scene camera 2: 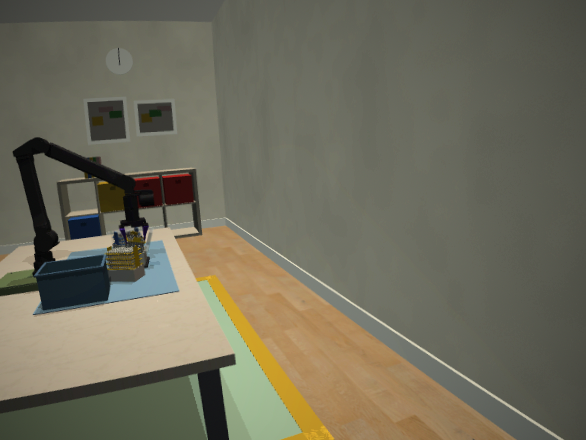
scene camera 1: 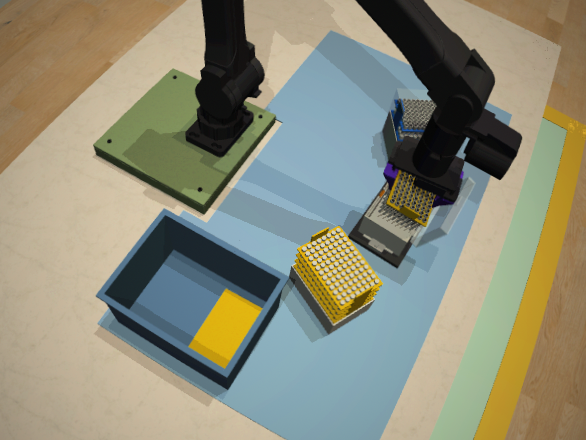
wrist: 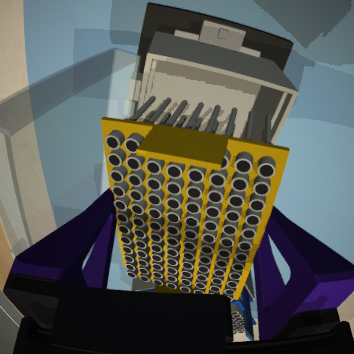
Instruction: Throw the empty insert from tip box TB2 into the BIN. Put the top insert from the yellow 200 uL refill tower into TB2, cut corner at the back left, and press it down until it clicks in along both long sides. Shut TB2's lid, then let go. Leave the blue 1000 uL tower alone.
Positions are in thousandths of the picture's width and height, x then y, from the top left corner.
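Scene:
Empty yellow insert: visible in scene camera 1 (375,767); scene camera 2 does not show it, as it is hidden there by a dark blue bin; in the wrist view the insert is out of frame.

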